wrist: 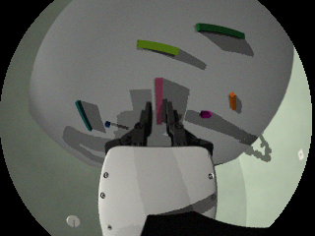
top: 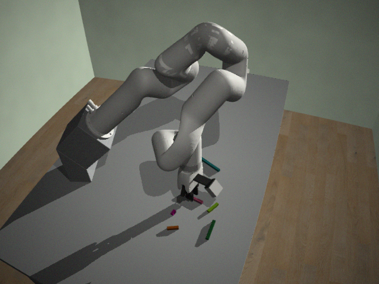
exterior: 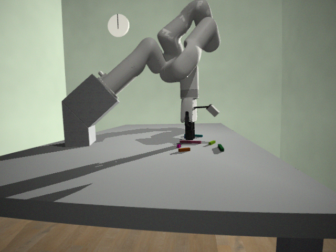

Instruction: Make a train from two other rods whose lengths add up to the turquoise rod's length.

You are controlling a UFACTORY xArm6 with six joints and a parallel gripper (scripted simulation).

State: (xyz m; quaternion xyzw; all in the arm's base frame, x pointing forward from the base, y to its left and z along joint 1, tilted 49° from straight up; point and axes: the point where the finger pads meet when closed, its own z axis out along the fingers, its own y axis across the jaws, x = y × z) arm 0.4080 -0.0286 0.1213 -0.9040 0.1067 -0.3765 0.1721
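The pink rod is 3 cm below my hand. Also, from my hand: magenta rod (9 cm to the right, 3 cm below, 3 cm behind); then blue rod (12 cm to the left, 4 cm behind, 3 cm below); then lime rod (9 cm ahead, 3 cm below, 1 cm to the right).
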